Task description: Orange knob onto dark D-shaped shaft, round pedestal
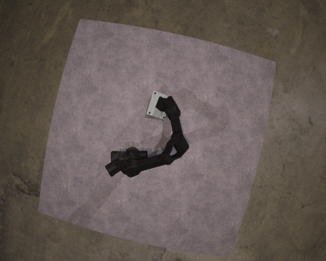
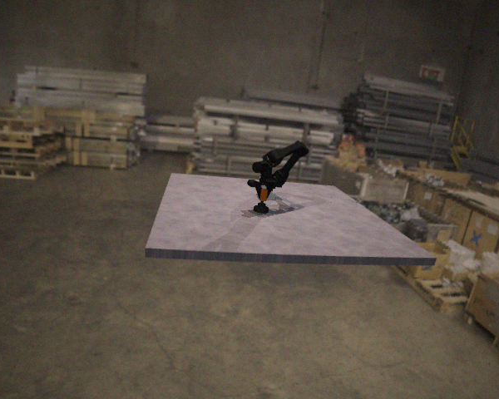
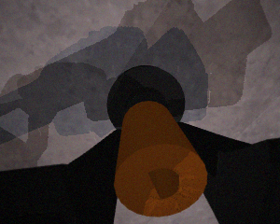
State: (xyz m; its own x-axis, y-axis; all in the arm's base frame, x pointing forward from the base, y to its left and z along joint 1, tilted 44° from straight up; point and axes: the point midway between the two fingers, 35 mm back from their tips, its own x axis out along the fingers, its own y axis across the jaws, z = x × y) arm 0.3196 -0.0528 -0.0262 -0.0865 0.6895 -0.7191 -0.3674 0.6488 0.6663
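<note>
Now: gripper tip 20 mm below the orange knob. The rest, counted from my gripper tip: dark pedestal (40 mm below).
</note>
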